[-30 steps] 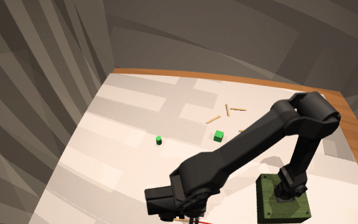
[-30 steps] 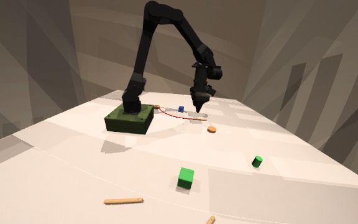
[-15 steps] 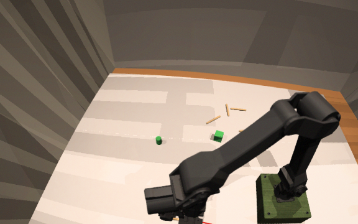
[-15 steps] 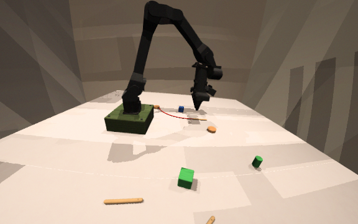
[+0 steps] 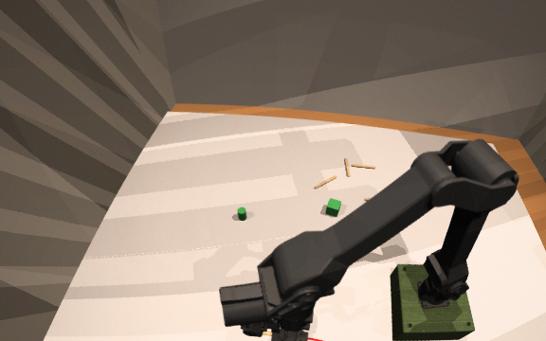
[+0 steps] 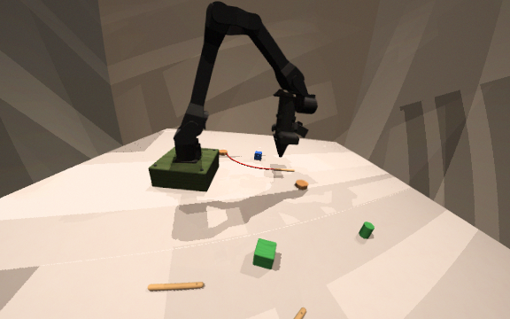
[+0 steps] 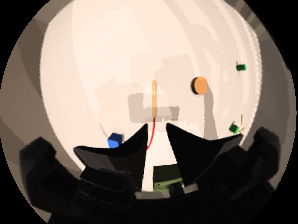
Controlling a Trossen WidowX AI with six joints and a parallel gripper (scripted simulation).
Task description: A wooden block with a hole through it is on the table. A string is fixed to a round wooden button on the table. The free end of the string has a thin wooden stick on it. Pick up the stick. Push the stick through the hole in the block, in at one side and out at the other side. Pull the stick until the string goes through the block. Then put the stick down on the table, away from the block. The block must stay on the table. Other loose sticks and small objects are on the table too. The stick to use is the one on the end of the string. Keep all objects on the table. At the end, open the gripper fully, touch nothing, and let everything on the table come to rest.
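The thin wooden stick lies 6 cm below my gripper tip and 1 cm ahead of it. Also, from my gripper tip: round wooden button 22 cm behind, 15 cm to the left, 5 cm below; green cylinder 31 cm to the right, 13 cm ahead, 4 cm below; small blue block 11 cm to the left, 6 cm behind, 4 cm below.
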